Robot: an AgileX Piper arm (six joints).
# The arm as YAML. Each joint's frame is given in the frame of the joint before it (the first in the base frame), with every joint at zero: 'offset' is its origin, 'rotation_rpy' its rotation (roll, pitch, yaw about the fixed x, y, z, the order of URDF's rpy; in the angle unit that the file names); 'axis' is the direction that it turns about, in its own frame. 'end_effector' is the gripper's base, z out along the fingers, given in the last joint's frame.
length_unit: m
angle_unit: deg
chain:
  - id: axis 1
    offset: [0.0, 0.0, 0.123]
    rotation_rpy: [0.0, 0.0, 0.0]
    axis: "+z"
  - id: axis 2
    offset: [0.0, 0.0, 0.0]
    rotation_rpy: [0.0, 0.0, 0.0]
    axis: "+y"
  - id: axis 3
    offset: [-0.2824, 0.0, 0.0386]
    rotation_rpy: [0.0, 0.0, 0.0]
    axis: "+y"
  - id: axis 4
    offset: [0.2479, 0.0, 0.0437]
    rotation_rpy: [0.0, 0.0, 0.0]
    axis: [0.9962, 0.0, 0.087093]
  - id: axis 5
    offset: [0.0, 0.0, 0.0]
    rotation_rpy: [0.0, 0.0, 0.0]
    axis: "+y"
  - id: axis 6
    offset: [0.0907, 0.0, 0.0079]
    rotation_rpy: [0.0, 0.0, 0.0]
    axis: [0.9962, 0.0, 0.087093]
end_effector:
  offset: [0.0, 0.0, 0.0]
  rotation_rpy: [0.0, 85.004, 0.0]
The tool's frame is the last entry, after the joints.
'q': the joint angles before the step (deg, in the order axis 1, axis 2, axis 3, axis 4, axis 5, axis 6). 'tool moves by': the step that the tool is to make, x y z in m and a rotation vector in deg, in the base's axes. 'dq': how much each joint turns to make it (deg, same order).
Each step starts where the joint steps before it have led.
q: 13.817, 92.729, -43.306, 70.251, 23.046, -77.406
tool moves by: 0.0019, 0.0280, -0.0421, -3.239, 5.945, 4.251
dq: 5.471, 8.983, -1.407, 0.662, -2.071, -0.753
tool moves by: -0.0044, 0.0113, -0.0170, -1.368, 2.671, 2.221
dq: 2.331, 3.217, -0.170, -0.252, -0.348, 0.141
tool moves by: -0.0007, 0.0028, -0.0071, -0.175, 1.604, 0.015
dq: 0.477, 1.450, -0.230, -0.118, 0.204, 0.796
